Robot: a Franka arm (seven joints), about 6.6 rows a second.
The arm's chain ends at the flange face. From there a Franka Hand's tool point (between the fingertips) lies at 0.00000 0.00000 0.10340 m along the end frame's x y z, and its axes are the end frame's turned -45 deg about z.
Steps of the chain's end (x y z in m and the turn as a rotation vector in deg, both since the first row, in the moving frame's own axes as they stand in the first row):
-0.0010 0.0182 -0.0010 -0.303 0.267 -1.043
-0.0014 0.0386 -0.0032 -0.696 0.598 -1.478
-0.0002 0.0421 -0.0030 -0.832 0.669 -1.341
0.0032 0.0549 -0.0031 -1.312 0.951 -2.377
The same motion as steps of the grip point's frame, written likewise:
-0.0136 0.0129 -0.0010 -0.403 -0.025 -1.043
-0.0284 0.0280 -0.0032 -0.915 -0.069 -1.478
-0.0301 0.0315 -0.0030 -1.061 -0.115 -1.341
-0.0370 0.0440 -0.0031 -1.600 -0.255 -2.377

